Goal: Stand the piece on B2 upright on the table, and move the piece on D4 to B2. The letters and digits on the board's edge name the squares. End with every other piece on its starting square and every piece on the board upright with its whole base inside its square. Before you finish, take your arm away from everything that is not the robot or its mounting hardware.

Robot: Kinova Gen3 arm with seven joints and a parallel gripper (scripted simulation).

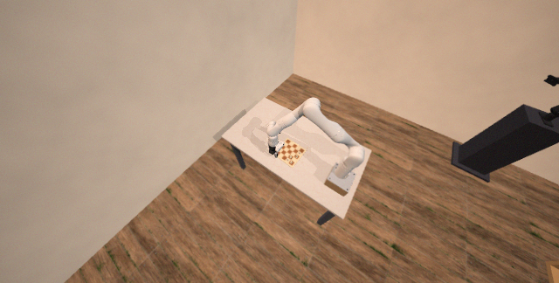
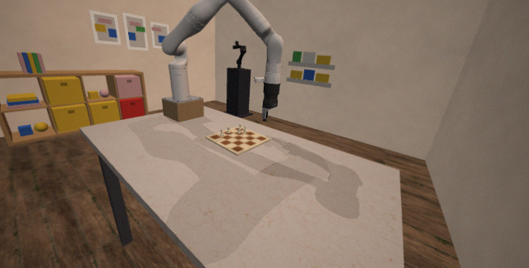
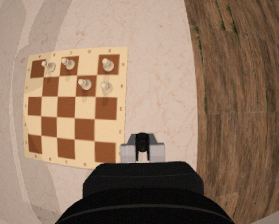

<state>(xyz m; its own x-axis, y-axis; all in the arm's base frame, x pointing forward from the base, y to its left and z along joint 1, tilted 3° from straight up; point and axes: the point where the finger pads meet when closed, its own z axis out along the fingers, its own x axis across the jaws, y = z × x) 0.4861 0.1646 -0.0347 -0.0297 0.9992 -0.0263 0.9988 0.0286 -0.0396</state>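
Now: the chessboard 14 cm to the right of my hand, 10 cm below it and 4 cm behind it. Round my hand: black piece (1 cm below).
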